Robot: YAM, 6 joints.
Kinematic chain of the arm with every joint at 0, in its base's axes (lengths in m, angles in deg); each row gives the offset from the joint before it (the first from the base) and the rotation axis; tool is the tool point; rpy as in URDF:
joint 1: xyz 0 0 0.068 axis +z
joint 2: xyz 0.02 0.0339 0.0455 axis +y
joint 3: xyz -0.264 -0.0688 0 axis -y
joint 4: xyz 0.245 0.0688 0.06 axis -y
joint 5: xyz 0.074 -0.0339 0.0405 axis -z
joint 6: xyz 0.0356 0 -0.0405 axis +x
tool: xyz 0 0 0 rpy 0 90 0
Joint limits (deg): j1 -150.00..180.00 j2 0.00..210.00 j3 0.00..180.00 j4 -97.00..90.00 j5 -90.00..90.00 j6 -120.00..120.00
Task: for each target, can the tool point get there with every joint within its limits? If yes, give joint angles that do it. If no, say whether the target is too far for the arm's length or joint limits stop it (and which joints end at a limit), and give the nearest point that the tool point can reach.
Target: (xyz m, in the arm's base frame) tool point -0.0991 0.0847 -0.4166
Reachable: no: joint limits stop it (at a limit: joint 2) | nearest point -0.1107 0.0946 -0.3654 | short by 0.053 m
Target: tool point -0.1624 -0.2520 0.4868
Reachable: yes | joints 63.63 28.49 143.01 -79.49 -70.41 11.92
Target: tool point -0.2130 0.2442 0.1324
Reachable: yes | joints 135.16 100.54 38.80 30.00 40.15 -18.25
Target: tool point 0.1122 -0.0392 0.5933
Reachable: yes | joints -2.34 60.73 94.18 17.94 76.37 -17.90
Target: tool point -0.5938 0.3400 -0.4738
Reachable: no: too far | nearest point -0.4328 0.2478 -0.2799 | short by 0.268 m
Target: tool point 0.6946 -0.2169 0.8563
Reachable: no: too far | nearest point 0.4312 -0.1346 0.5666 | short by 0.400 m
